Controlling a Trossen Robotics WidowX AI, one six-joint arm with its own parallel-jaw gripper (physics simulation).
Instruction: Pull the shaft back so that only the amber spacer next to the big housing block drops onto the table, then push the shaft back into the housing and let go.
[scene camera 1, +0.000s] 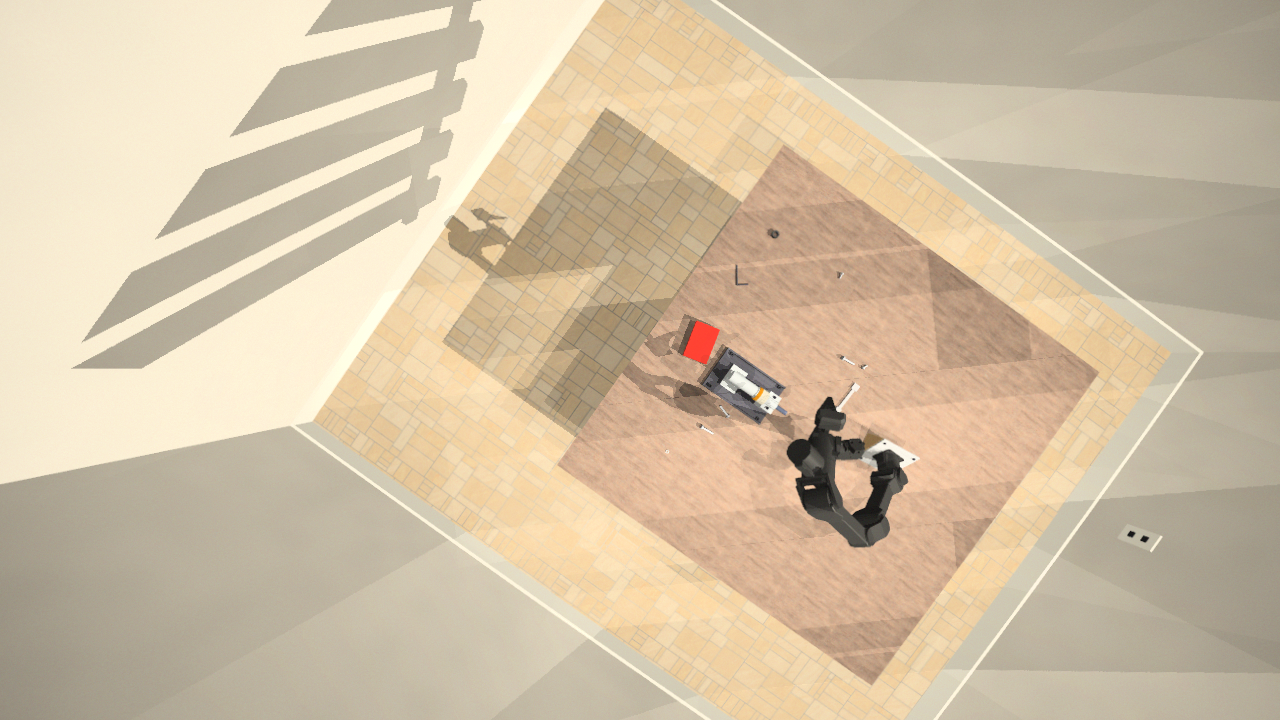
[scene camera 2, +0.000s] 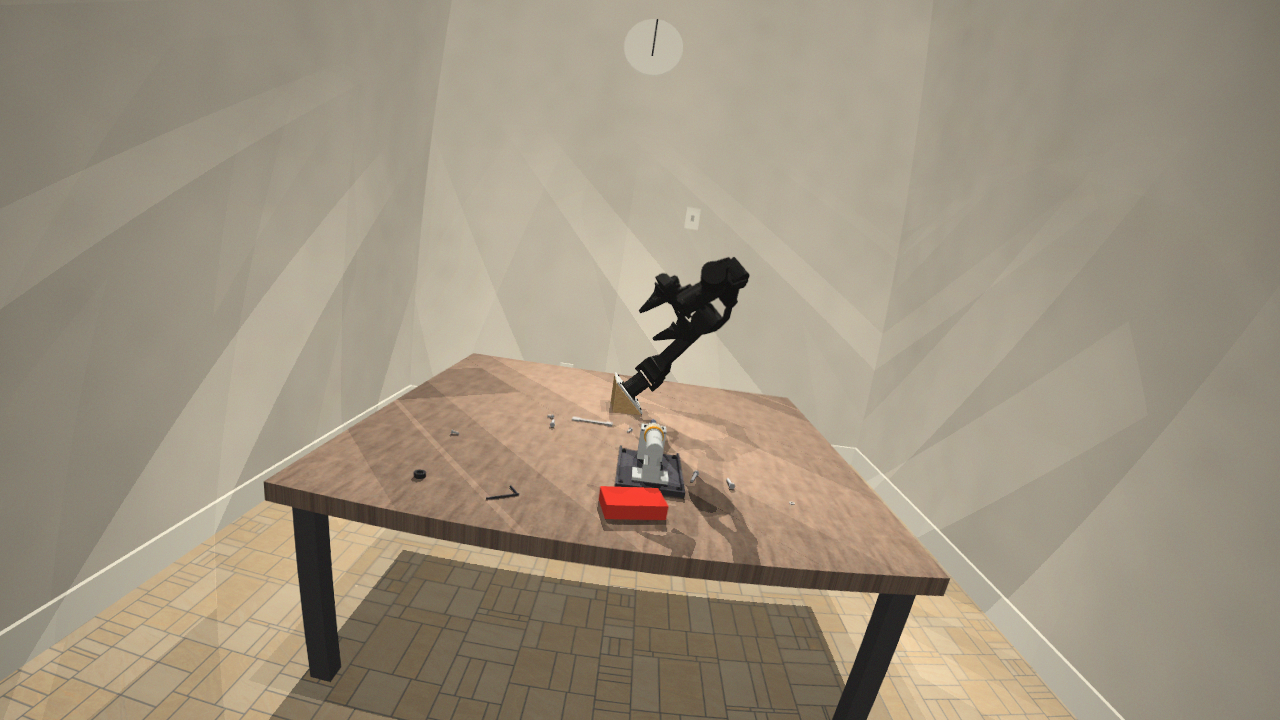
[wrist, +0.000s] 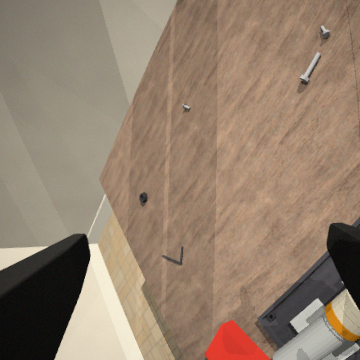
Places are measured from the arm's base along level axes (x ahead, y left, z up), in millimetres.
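Where they show: gripper, fingertip midpoint: (scene camera 1: 826, 407) (scene camera 2: 646, 326) (wrist: 208, 240); arm's base, origin of the base link: (scene camera 1: 888, 457) (scene camera 2: 628, 390).
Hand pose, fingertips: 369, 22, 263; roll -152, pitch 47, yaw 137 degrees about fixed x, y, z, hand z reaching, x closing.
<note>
Things, the pixels of their top centre, and the offset from my fingertips, as dx, dy, dz. "pt": a spot on its surface instead.
- light grey housing, middle of its top: (wrist: 336, 325) (scene camera 2: 655, 426) +96, +53, -217
- amber spacer, surface spot: (wrist: 334, 322) (scene camera 2: 653, 426) (scene camera 1: 760, 393) pt +96, +49, -217
- cream section, surface spot: (wrist: 347, 301) pt +72, +41, -220
- shaft, surface spot: (scene camera 1: 782, 411) pt +3, +54, -232
- small white block, middle of its top: (wrist: 354, 311) (scene camera 1: 766, 399) +71, +52, -217
- red block, middle of its top: (scene camera 2: 633, 496) (scene camera 1: 701, 342) +327, +18, -289
- hex key, middle of its top: (scene camera 2: 499, 491) (wrist: 171, 251) (scene camera 1: 742, 275) +343, -243, -315
- dark nut, middle of its top: (scene camera 2: 419, 471) (wrist: 141, 196) (scene camera 1: 775, 233) +331, -414, -309
- bolt, middle of its top: (wrist: 307, 63) (scene camera 1: 850, 361) -107, -213, -302
- long pale rod, middle of its top: (scene camera 2: 592, 420) (scene camera 1: 847, 398) -175, -110, -312
The light grey housing (scene camera 1: 733, 377) (scene camera 2: 654, 447) (wrist: 311, 344) stands on a dark plate (scene camera 1: 765, 376) (scene camera 2: 625, 462) (wrist: 300, 295). An amber spacer (scene camera 1: 759, 394) (scene camera 2: 654, 430) (wrist: 334, 322) rings the shaft line, between the grey housing cylinder and a cream section (wrist: 347, 301). The grey end of the shaft (scene camera 1: 782, 411) sticks out past a small white block (scene camera 1: 771, 402). My gripper (scene camera 1: 845, 422) (scene camera 2: 648, 324) (wrist: 208, 240) is open and empty, high above the table and apart from the assembly. In the wrist view its right finger hides part of the plate and assembly.
A red block (scene camera 1: 701, 342) (scene camera 2: 633, 505) (wrist: 235, 345) sits beside the plate. A hex key (scene camera 1: 736, 274) (wrist: 181, 256), a dark nut (scene camera 1: 774, 233) (scene camera 2: 419, 473) (wrist: 143, 197), a bolt (scene camera 1: 846, 360) (wrist: 312, 67) and a long pale rod (scene camera 1: 847, 396) (scene camera 2: 591, 420) lie on the table.
</note>
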